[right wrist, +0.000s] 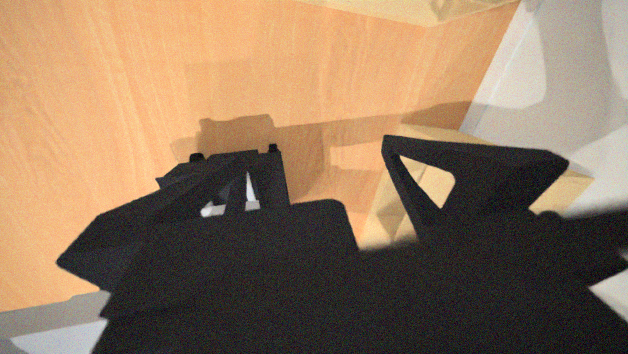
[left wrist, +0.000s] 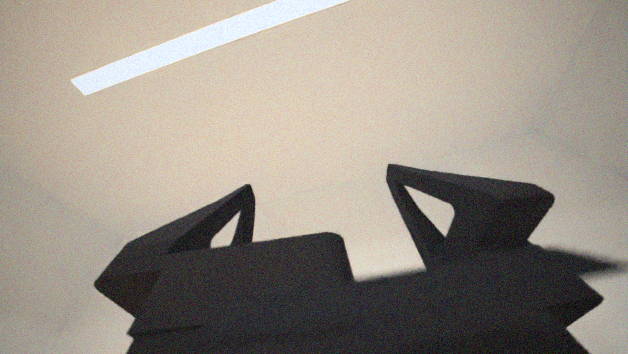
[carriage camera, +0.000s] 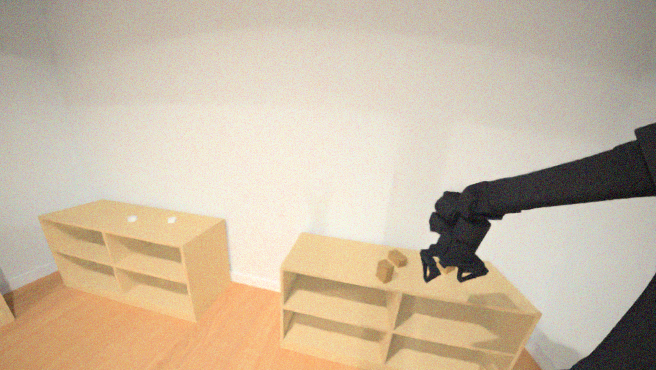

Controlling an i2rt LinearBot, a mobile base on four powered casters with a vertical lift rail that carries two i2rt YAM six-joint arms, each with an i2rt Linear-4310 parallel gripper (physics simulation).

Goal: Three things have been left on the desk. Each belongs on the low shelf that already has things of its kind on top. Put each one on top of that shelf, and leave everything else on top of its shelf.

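Places are measured from the left arm's base along level axes (x ahead, y left, z up), in metres.
Pixels of known places: left gripper, fingertip midpoint: (left wrist: 320,181); right gripper, fingertip midpoint: (right wrist: 314,152) (carriage camera: 442,280).
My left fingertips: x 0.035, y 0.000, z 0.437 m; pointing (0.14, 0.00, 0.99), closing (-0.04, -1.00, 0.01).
Behind a point stands the place of what it marks.
A low wooden shelf (carriage camera: 330,255) @[x 0.823, y -0.426, z -0.266 m] at the lower right of the carriage view has brown blocks on top. One block (carriage camera: 384,271) @[x 0.630, y -0.674, z -0.200 m] and another block (carriage camera: 397,258) @[x 0.756, y -0.794, z -0.219 m] show plainly. A third block (carriage camera: 448,270) @[x 0.701, y -1.064, z -0.244 m] is partly hidden behind my right gripper. A second low shelf (carriage camera: 210,270) @[x 1.013, y 0.410, z -0.586 m] at the left has two small white things on top, one piece (carriage camera: 132,219) @[x 1.077, y 0.960, z -0.250 m] left of the other piece (carriage camera: 172,220) @[x 1.097, y 0.692, z -0.249 m]. My right gripper (carriage camera: 445,279) @[x 0.297, y -0.677, z 0.059 m] (right wrist: 314,152) @[x 0.297, y -0.677, z 0.059 m] is open and empty, high above the floor. My left gripper (left wrist: 320,181) @[x 0.035, y 0.000, z 0.437 m] is open and empty, pointing at the ceiling. The desk cannot be made out.
Wooden floor (carriage camera: 240,320) @[x 0.875, y 0.157, z -0.876 m] (right wrist: 125,100) @[x 0.283, y 0.082, z -0.876 m] runs between the shelves. Pale wall (carriage camera: 300,165) @[x 1.113, y -0.202, z 0.203 m] stands behind them. An edge of tan furniture (right wrist: 370,9) @[x 0.528, y -1.034, z -0.798 m] shows at the top of the right wrist view, and more tan furniture (right wrist: 565,187) @[x -0.072, y -1.531, z -0.266 m] at its right. A ceiling light (left wrist: 200,45) @[x 0.019, y 0.334, z 1.201 m] is overhead.
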